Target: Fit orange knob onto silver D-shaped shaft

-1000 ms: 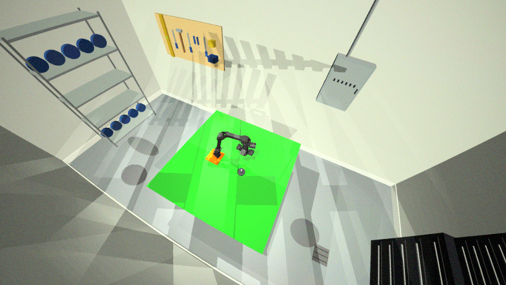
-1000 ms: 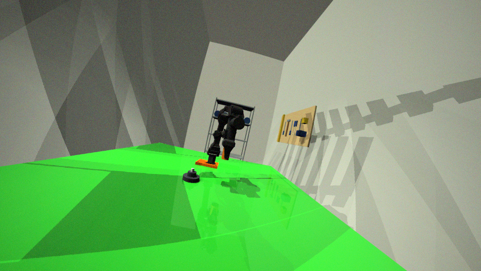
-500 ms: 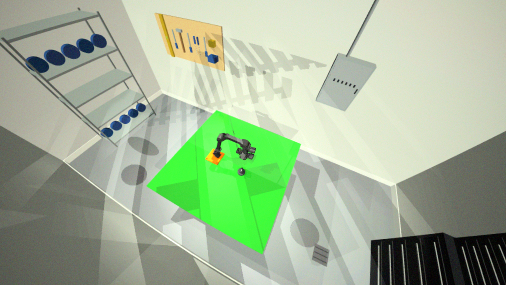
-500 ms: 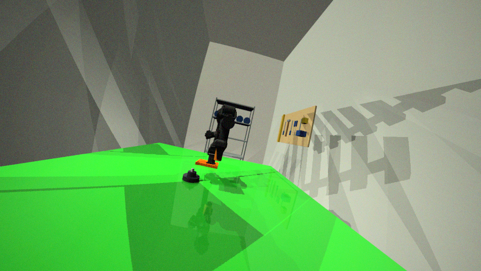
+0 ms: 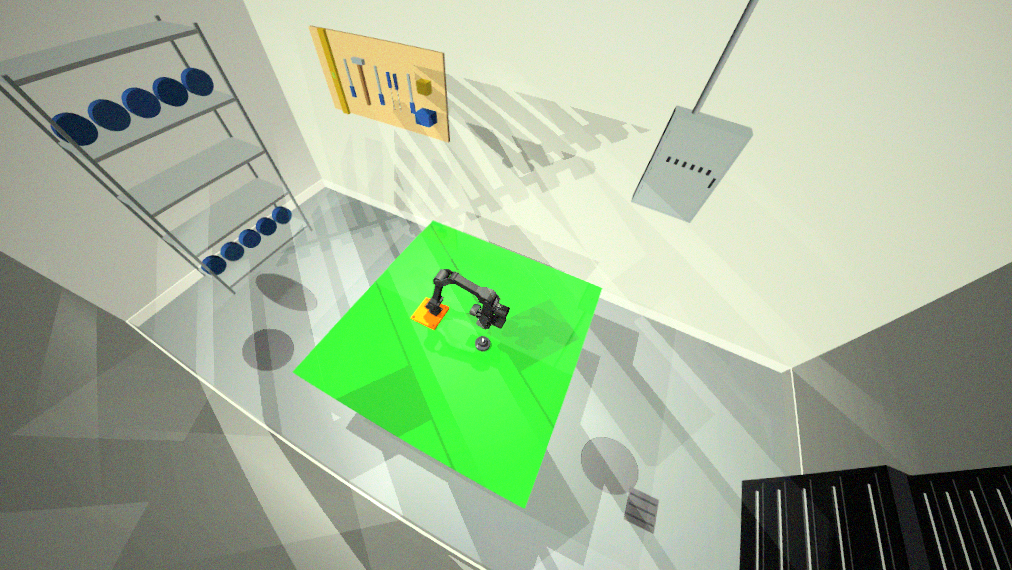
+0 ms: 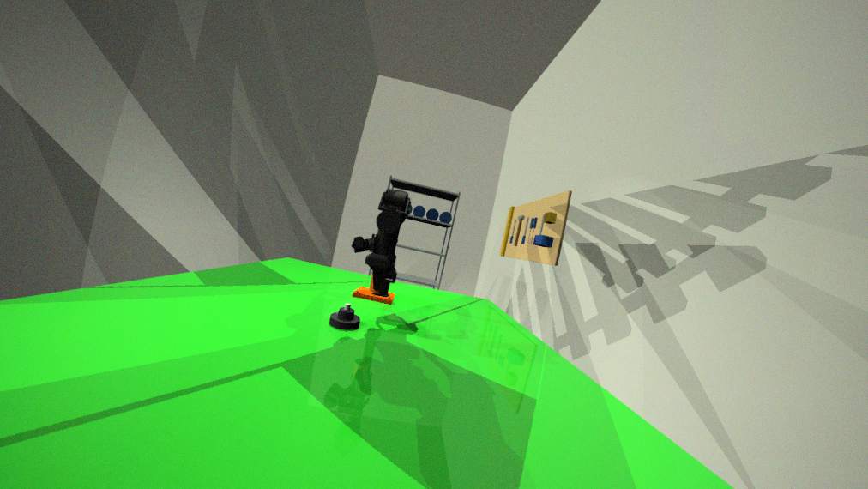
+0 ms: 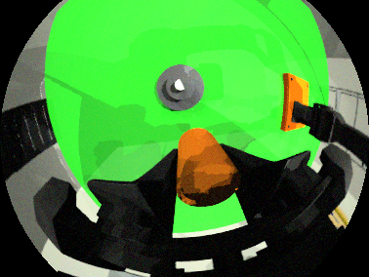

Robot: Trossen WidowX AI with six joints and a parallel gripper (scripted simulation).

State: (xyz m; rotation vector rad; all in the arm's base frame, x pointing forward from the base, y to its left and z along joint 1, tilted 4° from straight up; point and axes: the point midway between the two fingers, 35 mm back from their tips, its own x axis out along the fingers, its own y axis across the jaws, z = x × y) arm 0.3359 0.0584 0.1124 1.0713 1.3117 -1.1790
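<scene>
Now: gripper tip 90 mm above the dark round pedestal, 70 mm to the left of it and 20 mm short of it. From my gripper tip the other things lie so: orange knob: 30 mm above.
</scene>
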